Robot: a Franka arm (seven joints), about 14 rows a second.
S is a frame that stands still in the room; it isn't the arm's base.
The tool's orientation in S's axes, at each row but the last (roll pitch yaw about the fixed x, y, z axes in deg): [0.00, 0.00, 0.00]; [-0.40, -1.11, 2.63]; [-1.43, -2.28, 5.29]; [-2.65, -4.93, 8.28]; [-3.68, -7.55, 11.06]
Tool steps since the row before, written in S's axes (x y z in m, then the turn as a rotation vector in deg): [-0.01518, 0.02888, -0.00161, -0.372, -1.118, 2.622]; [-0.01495, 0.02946, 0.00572, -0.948, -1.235, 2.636]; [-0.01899, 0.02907, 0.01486, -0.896, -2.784, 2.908]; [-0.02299, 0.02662, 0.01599, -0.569, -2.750, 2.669]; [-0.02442, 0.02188, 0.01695, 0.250, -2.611, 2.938]
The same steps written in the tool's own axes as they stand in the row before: [-0.01518, 0.02888, -0.00161, -0.372, -1.118, 2.622]; [-0.01347, 0.03007, 0.00619, -0.952, -1.209, 2.647]; [-0.01562, 0.03030, 0.01626, -1.032, -2.762, 2.883]; [-0.01747, 0.02881, 0.01891, -0.726, -2.763, 2.617]; [-0.01737, 0.02486, 0.02104, 0.133, -2.794, 2.772]
